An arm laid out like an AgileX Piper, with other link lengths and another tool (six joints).
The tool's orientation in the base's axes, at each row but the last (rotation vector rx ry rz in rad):
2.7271, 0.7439, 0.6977
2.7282, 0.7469, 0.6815
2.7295, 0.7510, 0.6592
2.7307, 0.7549, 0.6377
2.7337, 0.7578, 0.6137
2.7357, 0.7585, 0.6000
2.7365, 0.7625, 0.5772
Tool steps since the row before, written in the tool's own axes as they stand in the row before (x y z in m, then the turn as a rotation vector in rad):
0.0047, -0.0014, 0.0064, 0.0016, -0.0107, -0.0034
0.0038, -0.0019, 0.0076, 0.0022, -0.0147, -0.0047
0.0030, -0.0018, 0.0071, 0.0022, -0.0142, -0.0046
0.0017, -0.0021, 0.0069, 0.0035, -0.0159, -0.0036
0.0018, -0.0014, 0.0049, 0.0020, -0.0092, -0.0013
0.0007, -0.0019, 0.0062, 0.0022, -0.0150, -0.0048
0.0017, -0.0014, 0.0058, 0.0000, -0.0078, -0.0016
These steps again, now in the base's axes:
0.0062, 0.0031, -0.0042, -0.0050, 0.0102, 0.0000
0.0058, 0.0029, -0.0058, -0.0068, 0.0140, 0.0000
0.0049, 0.0024, -0.0057, -0.0066, 0.0136, 0.0001
0.0036, 0.0019, -0.0062, -0.0058, 0.0156, -0.0009
0.0030, 0.0016, -0.0042, -0.0030, 0.0089, -0.0012
0.0025, 0.0012, -0.0059, -0.0070, 0.0143, 0.0000
0.0032, 0.0014, -0.0051, -0.0041, 0.0067, -0.0011

